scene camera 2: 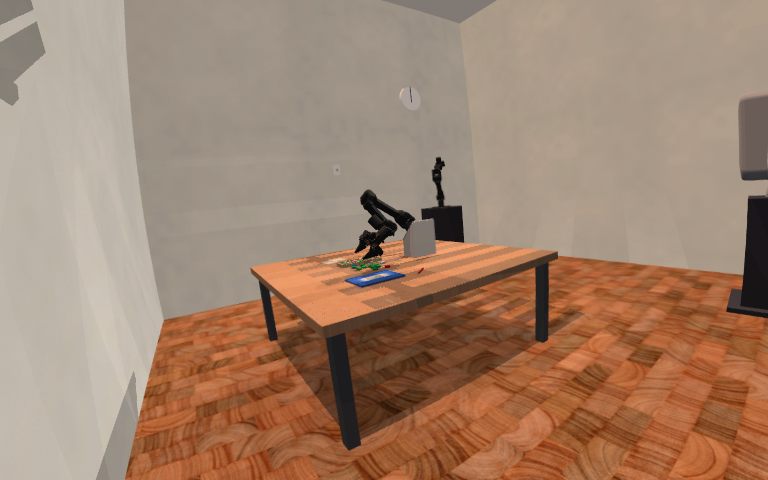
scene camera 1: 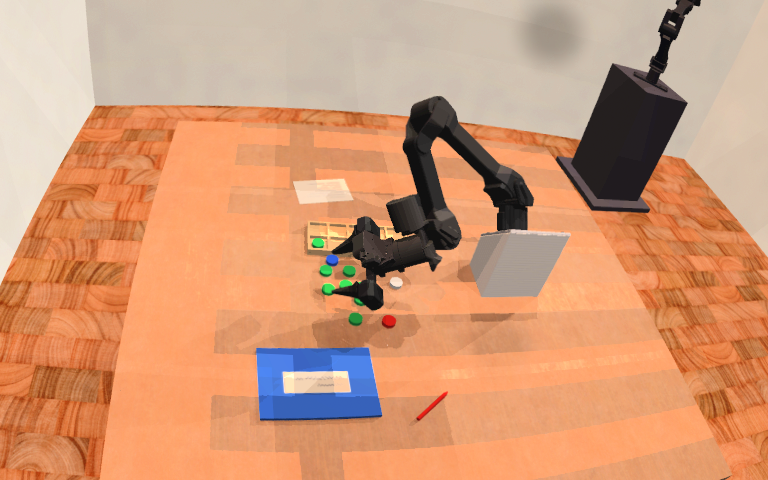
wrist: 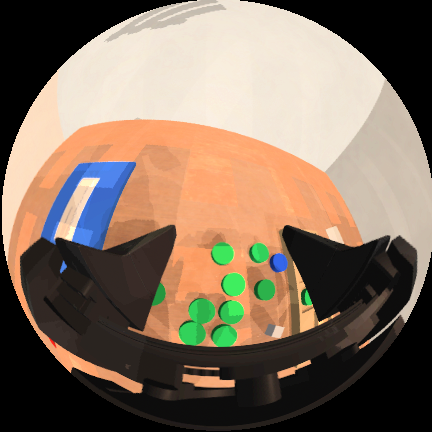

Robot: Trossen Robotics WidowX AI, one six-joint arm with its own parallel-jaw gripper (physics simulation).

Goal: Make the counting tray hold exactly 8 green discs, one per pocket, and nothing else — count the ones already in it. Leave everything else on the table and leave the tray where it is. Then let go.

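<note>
The wooden counting tray (scene camera 1: 309, 232) (wrist: 295, 310) is partly hidden by the arm and a finger. One green disc (scene camera 1: 318, 242) sits in its front left corner pocket; a green disc (wrist: 307, 297) also shows in the tray in the wrist view, partly covered. Several loose green discs (scene camera 1: 325, 270) (wrist: 233, 284) lie on the table in front of the tray. One green disc (scene camera 1: 355, 318) (wrist: 159, 294) lies apart, nearer the blue folder. My gripper (scene camera 1: 334, 272) (scene camera 2: 360, 255) (wrist: 230, 230) is open and empty above the loose discs. Its fingers hide some discs and pockets.
A blue disc (scene camera 1: 331, 259) (wrist: 278, 262) lies close to the tray. A white disc (scene camera 1: 395, 282), a red disc (scene camera 1: 389, 320), a small grey-white block (wrist: 274, 330), a blue folder (scene camera 1: 277, 407) (wrist: 112, 192), a red pen (scene camera 1: 432, 405) and a pale sheet (scene camera 1: 322, 191) are on the table.
</note>
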